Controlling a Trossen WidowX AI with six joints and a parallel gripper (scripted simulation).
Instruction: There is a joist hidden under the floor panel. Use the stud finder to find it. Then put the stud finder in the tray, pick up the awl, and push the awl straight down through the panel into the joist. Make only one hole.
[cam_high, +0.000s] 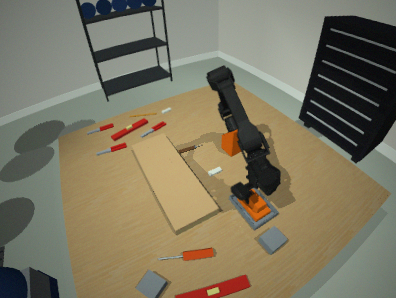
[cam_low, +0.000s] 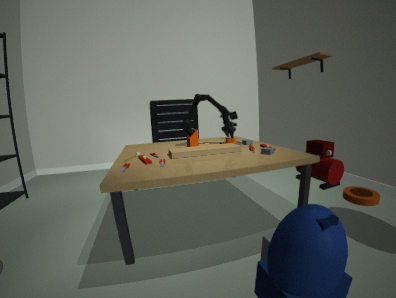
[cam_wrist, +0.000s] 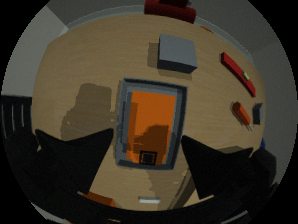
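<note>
Now: the indicator window 3 cm to the right of my gripper tip. The rest, counted from my gripper tip: orange stud finder: 2 cm to the right, 2 cm below; then grey tray: 5 cm below; then awl: 4 cm ahead, 42 cm to the right, 6 cm below.
</note>
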